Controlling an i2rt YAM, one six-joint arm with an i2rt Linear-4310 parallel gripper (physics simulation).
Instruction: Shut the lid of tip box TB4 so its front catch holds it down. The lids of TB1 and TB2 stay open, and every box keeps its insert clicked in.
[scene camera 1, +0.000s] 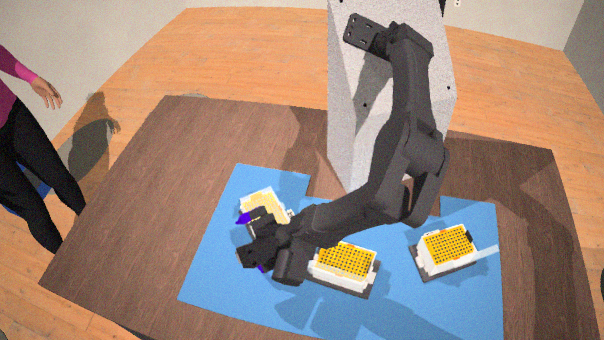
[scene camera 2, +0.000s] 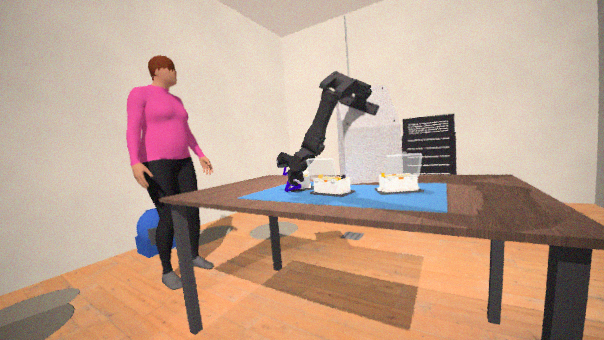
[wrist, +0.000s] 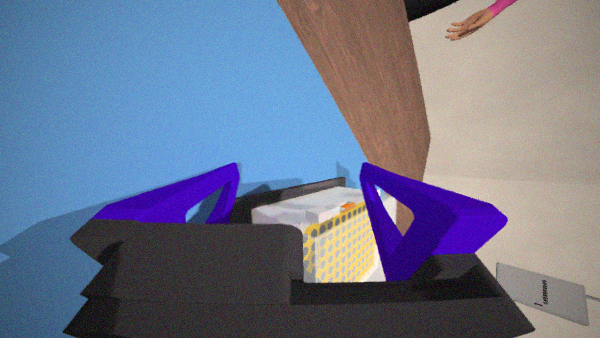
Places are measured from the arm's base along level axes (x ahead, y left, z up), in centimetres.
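Where they show: gripper, fingertip midpoint: (scene camera 1: 244, 240) (scene camera 2: 284, 182) (wrist: 299, 169); arm's base, link origin: (scene camera 1: 385, 44) (scene camera 2: 358, 104).
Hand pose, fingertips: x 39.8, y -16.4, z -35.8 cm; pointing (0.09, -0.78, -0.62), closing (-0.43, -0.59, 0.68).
Observation:
Things, the pixels of their centre, and the offset from my fingertips. Level surfaces: height alone.
- left tip box, body centre: (wrist: 329, 256) (scene camera 1: 270, 216) (scene camera 2: 301, 179) dx -8.9, dy +2.0, dz +0.2 cm
- middle box, body centre: (scene camera 1: 346, 260) (scene camera 2: 333, 184) dx -6.7, dy +23.5, dz -0.3 cm
- right box, body centre: (scene camera 1: 444, 245) (scene camera 2: 396, 182) dx -20.6, dy +44.0, dz -0.3 cm
- blue mat, surface height: dz -3.6 cm
- brown table, surface height: dz -3.9 cm
The left tip box (scene camera 1: 265, 200) (scene camera 2: 304, 183) (wrist: 342, 240), taken as TB4, has its clear lid lying over the yellow insert; whether the front catch holds cannot be made out. My gripper (scene camera 1: 251, 244) (scene camera 2: 289, 180) (wrist: 299, 169) is open and empty, low beside this box, and the arm partly hides it. The middle box (scene camera 1: 346, 261) (scene camera 2: 331, 185) has its clear lid (scene camera 2: 326, 164) standing open. The right box (scene camera 1: 448, 245) (scene camera 2: 398, 183) also has its clear lid (scene camera 1: 487, 252) (scene camera 2: 406, 164) standing open. Yellow inserts show in both. The box names are not readable.
The boxes stand on a blue mat (scene camera 1: 220, 285) (scene camera 2: 432, 200) (wrist: 150, 100) on a brown table (scene camera 1: 150, 150) (scene camera 2: 500, 220) (wrist: 370, 90). The forearm passes close to the middle box. A grey pedestal (scene camera 1: 442, 95) (scene camera 2: 370, 155) stands behind. A person (scene camera 2: 160, 120) stands at the left.

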